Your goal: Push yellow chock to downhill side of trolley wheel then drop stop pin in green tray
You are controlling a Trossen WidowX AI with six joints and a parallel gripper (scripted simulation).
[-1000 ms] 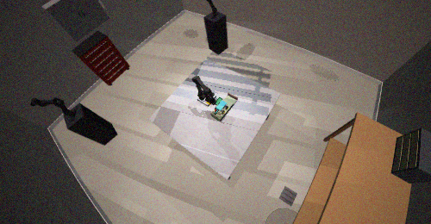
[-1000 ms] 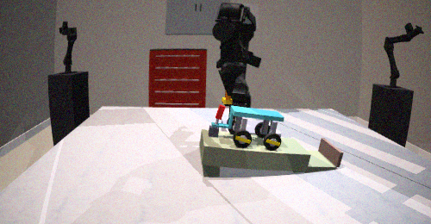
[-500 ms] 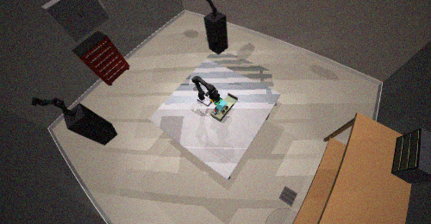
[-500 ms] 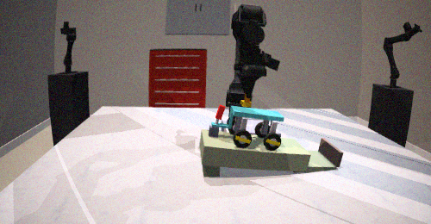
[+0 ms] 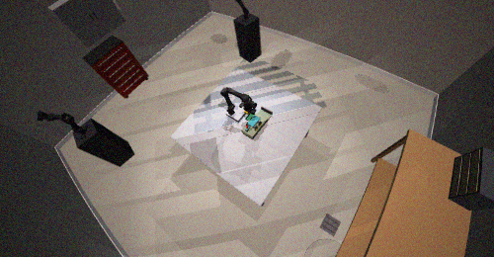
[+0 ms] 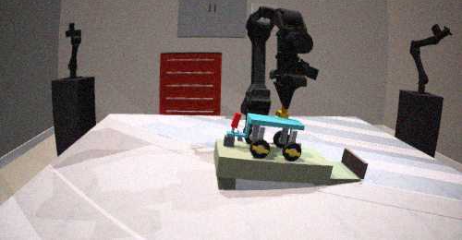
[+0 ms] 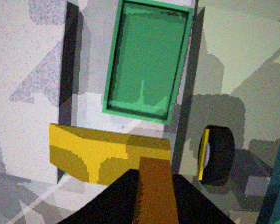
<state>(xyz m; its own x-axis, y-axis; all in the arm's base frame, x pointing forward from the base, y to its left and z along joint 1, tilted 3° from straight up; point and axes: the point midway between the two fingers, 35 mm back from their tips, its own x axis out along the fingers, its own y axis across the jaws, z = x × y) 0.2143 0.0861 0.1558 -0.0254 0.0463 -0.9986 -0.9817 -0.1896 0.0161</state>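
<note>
Right now the red-headed stop pin is 11 cm ahead of my gripper tip, 13 cm to the right of it and 4 cm below it. Round my gripper tip: pale green ramp: 11 cm ahead, 3 cm to the right, 12 cm below; yellow chock: 2 cm behind, 1 cm to the right, 1 cm below; trolley: 11 cm ahead, 4 cm to the right, 5 cm below.
</note>
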